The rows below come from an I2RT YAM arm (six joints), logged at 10 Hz.
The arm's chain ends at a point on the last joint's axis. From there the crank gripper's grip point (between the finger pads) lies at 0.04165 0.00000 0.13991 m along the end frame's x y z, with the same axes.
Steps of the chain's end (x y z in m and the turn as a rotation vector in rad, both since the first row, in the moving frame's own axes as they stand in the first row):
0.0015 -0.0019 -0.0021 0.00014 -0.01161 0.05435
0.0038 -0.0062 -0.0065 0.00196 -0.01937 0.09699
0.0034 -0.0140 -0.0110 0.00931 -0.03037 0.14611
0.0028 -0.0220 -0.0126 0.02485 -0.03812 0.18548
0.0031 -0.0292 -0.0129 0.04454 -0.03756 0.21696
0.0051 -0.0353 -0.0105 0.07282 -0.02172 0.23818
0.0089 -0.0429 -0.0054 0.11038 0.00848 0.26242
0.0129 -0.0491 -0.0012 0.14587 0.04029 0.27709
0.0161 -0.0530 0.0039 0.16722 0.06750 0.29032
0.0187 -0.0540 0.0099 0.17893 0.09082 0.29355
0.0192 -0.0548 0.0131 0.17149 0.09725 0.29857
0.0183 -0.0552 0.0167 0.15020 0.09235 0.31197
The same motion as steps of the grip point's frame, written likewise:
-0.0002 0.0003 -0.0016 0.00014 -0.01161 0.05435
0.0009 -0.0026 -0.0057 0.00196 -0.01937 0.09699
-0.0012 -0.0096 -0.0098 0.00931 -0.03037 0.14611
-0.0029 -0.0183 -0.0111 0.02485 -0.03812 0.18548
-0.0024 -0.0270 -0.0114 0.04454 -0.03756 0.21696
0.0021 -0.0360 -0.0096 0.07282 -0.02172 0.23818
0.0107 -0.0472 -0.0060 0.11038 0.00848 0.26242
0.0196 -0.0569 -0.0036 0.14587 0.04029 0.27709
0.0269 -0.0625 -0.0001 0.16722 0.06750 0.29032
0.0328 -0.0644 0.0045 0.17893 0.09082 0.29355
0.0340 -0.0638 0.0075 0.17149 0.09725 0.29857
0.0320 -0.0608 0.0117 0.15020 0.09235 0.31197

